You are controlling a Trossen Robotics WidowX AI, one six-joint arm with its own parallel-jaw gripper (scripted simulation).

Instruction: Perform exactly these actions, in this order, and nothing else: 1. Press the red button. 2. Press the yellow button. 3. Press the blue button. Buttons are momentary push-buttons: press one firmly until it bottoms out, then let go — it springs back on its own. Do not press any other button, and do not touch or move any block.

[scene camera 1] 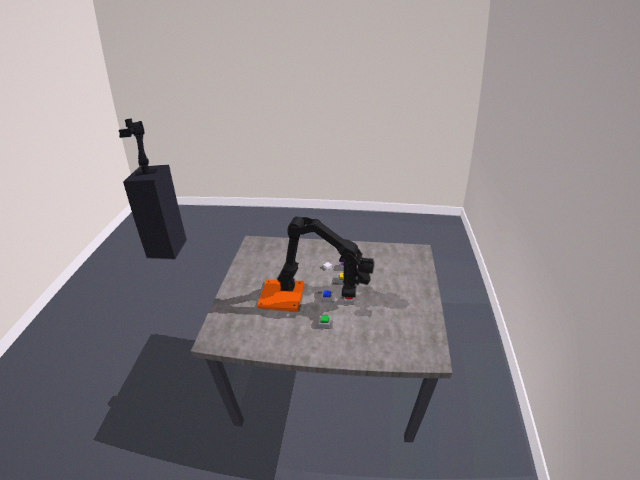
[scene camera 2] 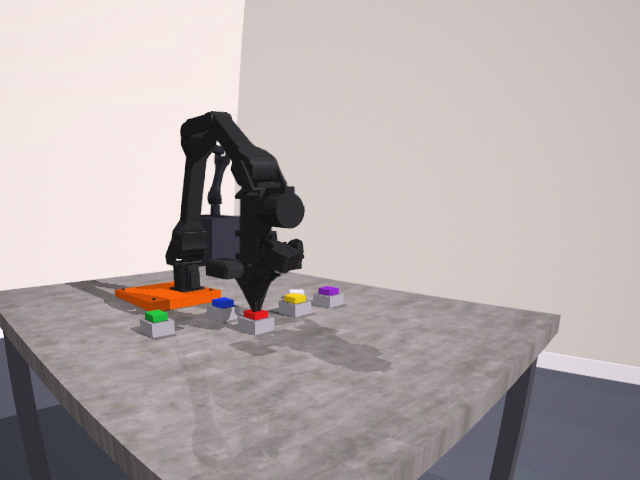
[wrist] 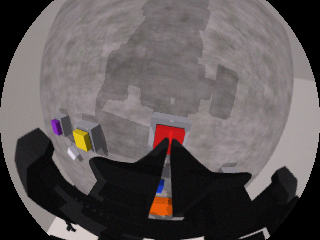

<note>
In view: the gripper [scene camera 2: 256, 311].
The gripper also shows in the wrist view [wrist: 169, 141].
</note>
